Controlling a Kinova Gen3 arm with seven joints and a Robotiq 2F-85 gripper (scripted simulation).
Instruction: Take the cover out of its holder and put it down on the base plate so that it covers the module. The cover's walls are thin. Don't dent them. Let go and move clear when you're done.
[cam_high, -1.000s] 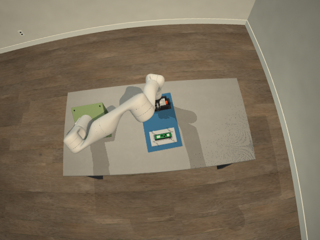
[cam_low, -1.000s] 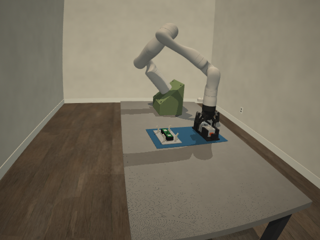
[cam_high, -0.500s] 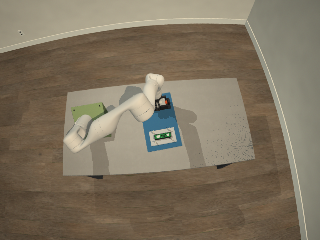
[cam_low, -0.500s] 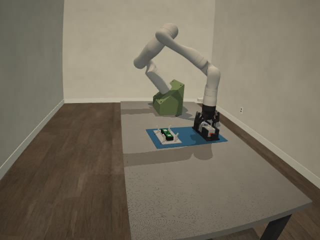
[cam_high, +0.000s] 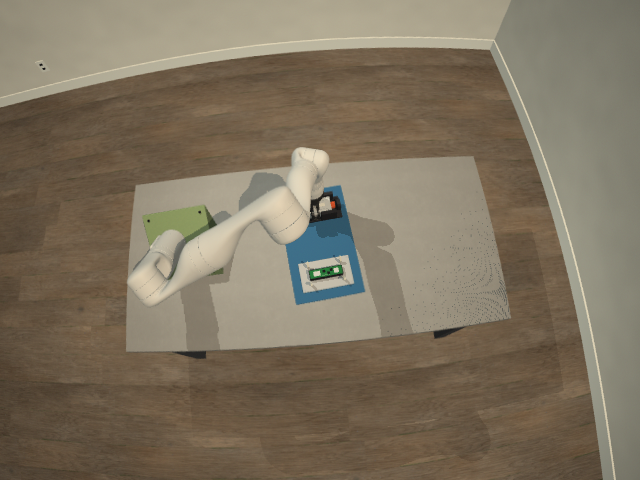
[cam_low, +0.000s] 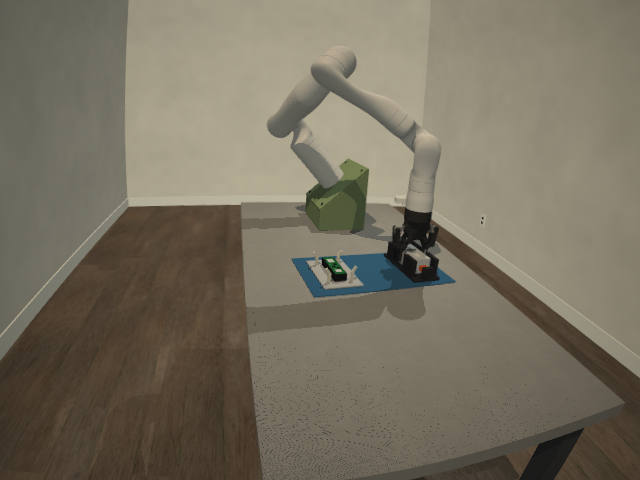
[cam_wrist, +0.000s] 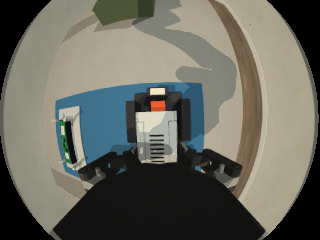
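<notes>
My hand is right at the white cover.
</notes>
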